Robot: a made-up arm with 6 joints.
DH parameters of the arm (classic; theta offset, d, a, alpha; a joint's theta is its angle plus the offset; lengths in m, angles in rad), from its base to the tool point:
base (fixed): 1.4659 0 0.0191 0
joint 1: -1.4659 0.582 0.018 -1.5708
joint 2: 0.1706 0 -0.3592 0
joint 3: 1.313 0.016 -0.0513 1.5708
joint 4: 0 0.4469 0.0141 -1.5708
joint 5: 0 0.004 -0.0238 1.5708
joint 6: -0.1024 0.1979 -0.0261 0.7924
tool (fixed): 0.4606 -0.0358 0 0
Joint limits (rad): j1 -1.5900..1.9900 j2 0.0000..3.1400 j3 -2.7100..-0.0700 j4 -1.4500..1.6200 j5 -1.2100..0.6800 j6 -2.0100..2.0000
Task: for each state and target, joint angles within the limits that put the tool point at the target. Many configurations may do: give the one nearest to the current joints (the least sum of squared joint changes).
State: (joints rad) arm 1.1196 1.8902 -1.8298 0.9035 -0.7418 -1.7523
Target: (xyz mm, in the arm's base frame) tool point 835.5 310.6 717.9
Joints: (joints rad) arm 0.3902 2.2760 -1.8220 0.9507 -0.7170 -1.7658
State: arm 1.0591 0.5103 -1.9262 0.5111 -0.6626 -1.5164
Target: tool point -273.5 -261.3 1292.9
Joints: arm 0.7861 0.1671 -1.5097 0.4649 -0.7427 -1.5033
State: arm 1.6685 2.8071 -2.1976 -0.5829 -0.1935 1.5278
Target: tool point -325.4 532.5 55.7
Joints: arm 1.9900 2.9081 -1.4096 -0.8565 -0.4570 1.4338
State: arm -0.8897 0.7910 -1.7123 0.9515 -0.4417 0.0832
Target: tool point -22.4 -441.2 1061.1
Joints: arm -1.4267 1.0534 -0.9952 1.1835 -0.6055 0.1505
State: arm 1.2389 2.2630 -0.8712 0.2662 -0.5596 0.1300
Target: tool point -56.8 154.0 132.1
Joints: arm 1.6454 2.6488 -0.3688 -0.0161 -0.4100 0.0432
